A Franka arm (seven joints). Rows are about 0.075 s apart.
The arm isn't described. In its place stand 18 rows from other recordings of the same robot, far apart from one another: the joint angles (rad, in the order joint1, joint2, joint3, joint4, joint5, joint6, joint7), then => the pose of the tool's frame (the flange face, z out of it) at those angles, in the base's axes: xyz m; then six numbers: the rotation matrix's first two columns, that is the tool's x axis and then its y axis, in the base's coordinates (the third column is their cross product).
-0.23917, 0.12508, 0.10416, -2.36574, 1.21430, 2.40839, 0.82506 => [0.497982 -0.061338 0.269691 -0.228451 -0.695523 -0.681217 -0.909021 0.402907 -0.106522]
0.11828, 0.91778, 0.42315, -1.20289, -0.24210, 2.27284, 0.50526 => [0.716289 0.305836 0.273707 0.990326 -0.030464 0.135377 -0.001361 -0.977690 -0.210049]
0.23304, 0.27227, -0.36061, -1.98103, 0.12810, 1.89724, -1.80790 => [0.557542 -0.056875 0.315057 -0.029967 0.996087 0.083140 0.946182 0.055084 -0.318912]
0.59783, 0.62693, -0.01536, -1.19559, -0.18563, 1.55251, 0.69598 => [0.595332 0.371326 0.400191 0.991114 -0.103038 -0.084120 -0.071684 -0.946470 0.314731]
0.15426, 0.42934, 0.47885, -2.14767, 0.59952, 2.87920, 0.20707 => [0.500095 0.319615 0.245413 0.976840 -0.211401 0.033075 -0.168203 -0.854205 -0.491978]
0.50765, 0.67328, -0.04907, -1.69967, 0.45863, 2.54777, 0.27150 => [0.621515 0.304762 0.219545 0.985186 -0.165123 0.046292 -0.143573 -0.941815 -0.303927]
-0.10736, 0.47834, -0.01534, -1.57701, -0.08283, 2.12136, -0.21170 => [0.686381 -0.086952 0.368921 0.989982 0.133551 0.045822 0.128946 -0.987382 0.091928]
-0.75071, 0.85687, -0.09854, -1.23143, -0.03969, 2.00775, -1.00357 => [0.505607 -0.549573 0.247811 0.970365 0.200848 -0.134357 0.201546 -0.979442 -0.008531]
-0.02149, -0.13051, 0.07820, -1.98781, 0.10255, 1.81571, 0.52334 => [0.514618 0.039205 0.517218 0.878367 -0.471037 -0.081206 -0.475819 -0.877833 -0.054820]
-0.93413, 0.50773, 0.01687, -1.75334, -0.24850, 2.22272, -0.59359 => [0.393602 -0.528356 0.278560 0.973619 -0.176793 -0.144260 -0.159824 -0.979596 0.121852]
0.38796, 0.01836, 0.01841, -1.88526, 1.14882, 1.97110, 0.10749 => [0.514748 0.285239 0.534998 0.970209 -0.015046 -0.241803 -0.217345 -0.494998 -0.841272]
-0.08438, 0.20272, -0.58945, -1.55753, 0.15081, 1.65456, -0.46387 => [0.501311 -0.344224 0.537517 0.974604 -0.218906 -0.047200 -0.221676 -0.972965 -0.064796]
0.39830, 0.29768, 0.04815, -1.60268, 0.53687, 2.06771, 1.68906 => [0.593036 0.309537 0.481359 0.100421 -0.857616 -0.504392 -0.994876 -0.092530 -0.040746]
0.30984, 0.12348, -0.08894, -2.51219, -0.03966, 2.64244, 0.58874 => [0.456376 0.102761 0.234327 0.945116 -0.325980 0.022186 -0.326436 -0.944976 0.021454]
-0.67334, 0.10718, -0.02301, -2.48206, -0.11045, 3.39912, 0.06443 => [0.410881 -0.327256 0.344321 0.557100 -0.408099 0.723253 -0.602443 -0.798043 0.013745]
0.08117, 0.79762, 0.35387, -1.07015, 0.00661, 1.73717, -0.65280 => [0.709083 0.237339 0.366618 0.549439 0.831847 0.078402 0.816803 -0.514994 -0.260028]
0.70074, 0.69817, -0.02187, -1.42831, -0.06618, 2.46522, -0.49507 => [0.584945 0.476759 0.317956 0.299222 0.918865 0.257202 0.908174 -0.356945 0.218654]
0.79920, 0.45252, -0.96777, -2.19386, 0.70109, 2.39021, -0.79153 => [0.543958 -0.086917 0.259862 0.987301 0.140710 0.073734 0.145955 -0.986715 -0.071353]
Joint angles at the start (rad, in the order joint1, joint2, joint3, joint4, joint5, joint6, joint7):
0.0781 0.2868 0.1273 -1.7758 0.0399 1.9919 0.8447
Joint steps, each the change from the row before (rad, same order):
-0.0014 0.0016 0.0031 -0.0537 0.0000 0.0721 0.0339
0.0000 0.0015 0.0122 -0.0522 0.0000 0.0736 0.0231
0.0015 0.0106 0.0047 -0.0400 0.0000 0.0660 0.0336
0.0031 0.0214 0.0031 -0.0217 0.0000 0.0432 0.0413
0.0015 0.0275 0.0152 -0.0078 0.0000 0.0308 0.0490
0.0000 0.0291 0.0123 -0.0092 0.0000 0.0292 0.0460
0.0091 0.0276 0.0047 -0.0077 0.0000 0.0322 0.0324
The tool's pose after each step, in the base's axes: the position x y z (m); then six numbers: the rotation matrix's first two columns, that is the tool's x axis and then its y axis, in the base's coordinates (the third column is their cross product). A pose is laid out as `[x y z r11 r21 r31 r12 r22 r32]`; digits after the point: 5 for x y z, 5 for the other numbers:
[0.60914 0.12523 0.37312 0.76476 -0.63824 -0.08823 -0.64107 -0.76747 -0.00489]
[0.60288 0.13150 0.35507 0.75684 -0.64896 -0.07778 -0.65199 -0.75796 -0.02019]
[0.59881 0.13451 0.33655 0.73748 -0.67167 -0.07054 -0.67465 -0.73749 -0.03100]
[0.59645 0.13784 0.31785 0.71158 -0.69869 -0.07401 -0.70188 -0.71166 -0.02990]
[0.59457 0.14745 0.30095 0.68591 -0.72279 -0.08428 -0.72668 -0.68643 -0.02724]
[0.59197 0.15437 0.28242 0.65795 -0.74687 -0.09639 -0.75149 -0.65945 -0.01982]
[0.58926 0.16239 0.26551 0.64117 -0.76046 -0.10298 -0.76553 -0.64318 -0.01668]

